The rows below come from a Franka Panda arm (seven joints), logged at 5 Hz.
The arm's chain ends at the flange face. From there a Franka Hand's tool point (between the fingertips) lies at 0.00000 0.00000 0.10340 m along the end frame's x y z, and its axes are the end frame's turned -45 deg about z.
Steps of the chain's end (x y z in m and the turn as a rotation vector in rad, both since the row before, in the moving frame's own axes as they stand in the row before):
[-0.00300 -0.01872 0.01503 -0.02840 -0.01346 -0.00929]
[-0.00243 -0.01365 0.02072 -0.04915 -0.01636 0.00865]
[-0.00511 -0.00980 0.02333 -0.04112 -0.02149 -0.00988]
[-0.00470 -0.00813 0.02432 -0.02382 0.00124 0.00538]
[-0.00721 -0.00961 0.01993 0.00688 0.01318 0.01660]
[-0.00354 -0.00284 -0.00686 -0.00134 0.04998 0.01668]
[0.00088 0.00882 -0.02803 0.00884 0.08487 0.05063]
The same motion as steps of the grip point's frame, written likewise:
[0.00806 -0.01425 0.01498 -0.01056 -0.02960 -0.00929]
[0.00314 -0.00899 0.02058 -0.02319 -0.04632 0.00865]
[-0.00125 -0.00909 0.02322 -0.01388 -0.04427 -0.00988]
[0.00077 -0.00724 0.02429 -0.01772 -0.01597 0.00538]
[0.00316 -0.01142 0.01992 -0.00445 0.01418 0.01660]
[0.00303 -0.00073 -0.00699 -0.03629 0.03439 0.01668]
[0.00109 0.01258 -0.02841 -0.05376 0.06626 0.05063]

